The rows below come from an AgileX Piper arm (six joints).
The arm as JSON. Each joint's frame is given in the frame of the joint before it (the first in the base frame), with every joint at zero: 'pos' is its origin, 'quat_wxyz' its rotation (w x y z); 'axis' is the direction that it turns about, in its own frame. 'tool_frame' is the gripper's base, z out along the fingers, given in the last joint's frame.
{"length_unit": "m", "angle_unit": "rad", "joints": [
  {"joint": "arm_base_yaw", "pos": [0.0, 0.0, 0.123], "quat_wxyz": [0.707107, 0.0, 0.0, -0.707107], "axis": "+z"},
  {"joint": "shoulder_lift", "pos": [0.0, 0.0, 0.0], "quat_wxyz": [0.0, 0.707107, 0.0, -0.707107], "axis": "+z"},
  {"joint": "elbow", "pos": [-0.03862, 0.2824, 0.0], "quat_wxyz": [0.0, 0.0, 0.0, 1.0], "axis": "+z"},
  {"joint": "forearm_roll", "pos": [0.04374, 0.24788, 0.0], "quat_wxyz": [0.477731, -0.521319, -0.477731, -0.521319], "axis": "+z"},
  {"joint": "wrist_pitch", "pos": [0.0, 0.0, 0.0], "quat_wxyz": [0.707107, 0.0, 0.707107, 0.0], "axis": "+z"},
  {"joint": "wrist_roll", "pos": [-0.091, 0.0, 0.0], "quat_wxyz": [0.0, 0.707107, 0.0, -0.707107], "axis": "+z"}
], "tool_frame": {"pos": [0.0, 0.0, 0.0], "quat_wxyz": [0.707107, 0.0, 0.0, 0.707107]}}
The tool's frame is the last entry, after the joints.
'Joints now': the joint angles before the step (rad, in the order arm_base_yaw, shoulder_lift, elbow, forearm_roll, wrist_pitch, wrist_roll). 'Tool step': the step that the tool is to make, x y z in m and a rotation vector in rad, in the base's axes. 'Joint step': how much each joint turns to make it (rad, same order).
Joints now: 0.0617, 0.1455, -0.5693, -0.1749, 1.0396, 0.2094
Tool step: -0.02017, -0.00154, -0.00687, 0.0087, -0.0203, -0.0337
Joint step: -0.0233, -0.0984, 0.0044, 0.0010, 0.0744, 0.0000
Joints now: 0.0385, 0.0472, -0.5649, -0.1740, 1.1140, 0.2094
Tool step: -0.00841, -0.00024, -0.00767, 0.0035, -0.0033, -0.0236
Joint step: -0.0189, -0.0524, 0.0165, 0.0000, 0.0330, 0.0001
